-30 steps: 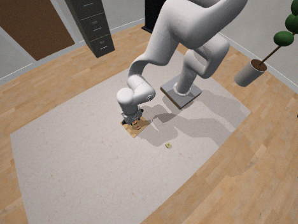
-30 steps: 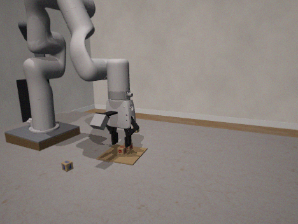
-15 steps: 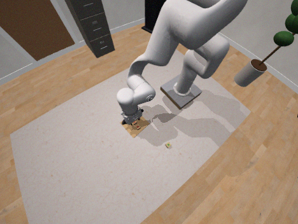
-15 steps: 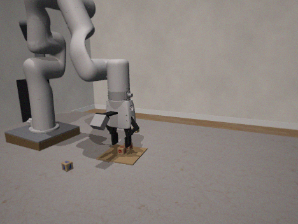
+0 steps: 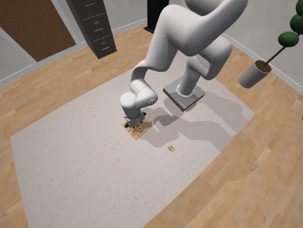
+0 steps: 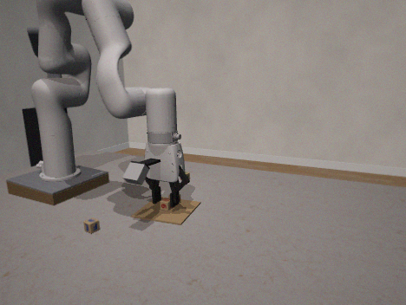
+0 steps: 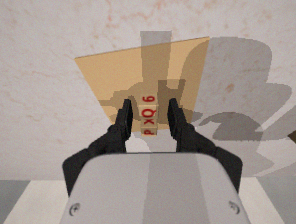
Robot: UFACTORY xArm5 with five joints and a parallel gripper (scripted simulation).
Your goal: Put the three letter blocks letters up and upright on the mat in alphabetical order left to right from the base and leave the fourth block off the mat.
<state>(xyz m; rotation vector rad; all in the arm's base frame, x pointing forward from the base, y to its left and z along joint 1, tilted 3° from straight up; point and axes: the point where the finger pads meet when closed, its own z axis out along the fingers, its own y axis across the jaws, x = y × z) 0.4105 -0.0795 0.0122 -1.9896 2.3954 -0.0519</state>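
My hand is 30 mm above the tan mat. The rest, counted from my hand: blue-lettered block 120 mm behind, 150 mm to the right, 20 mm below.
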